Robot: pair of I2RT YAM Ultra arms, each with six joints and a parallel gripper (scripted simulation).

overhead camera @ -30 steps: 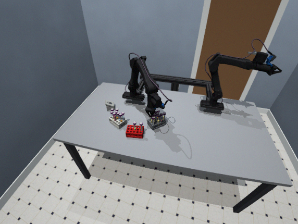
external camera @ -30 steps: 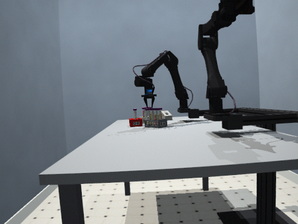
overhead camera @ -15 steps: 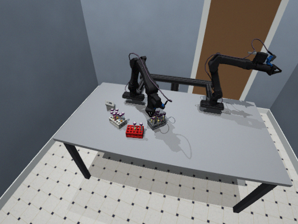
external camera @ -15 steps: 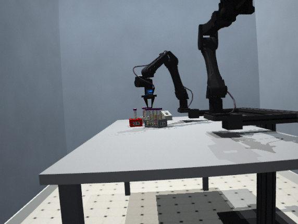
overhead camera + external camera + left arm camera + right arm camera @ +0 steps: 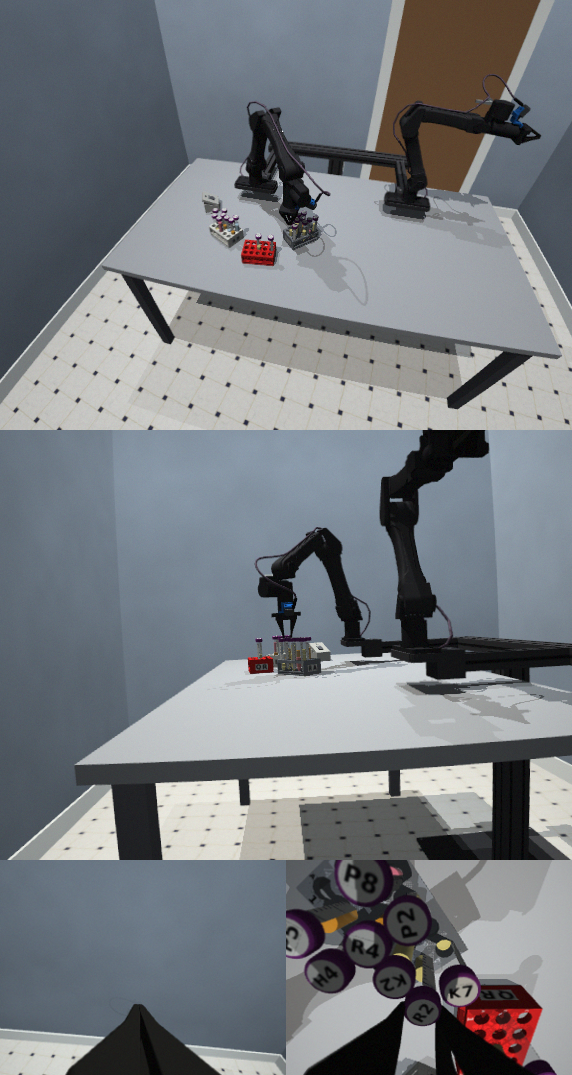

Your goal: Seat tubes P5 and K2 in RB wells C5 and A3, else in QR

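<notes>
Right now my right hand is 30 mm past the grey rack RA, 40 mm to the right of it and 100 mm above it. The rest, counted from my right hand: red rack QR: 100 mm ahead, 110 mm to the right, 100 mm below; pale box: 170 mm behind, 410 mm to the right, 80 mm below; white rack RB: 10 mm ahead, 280 mm to the right, 100 mm below.
</notes>
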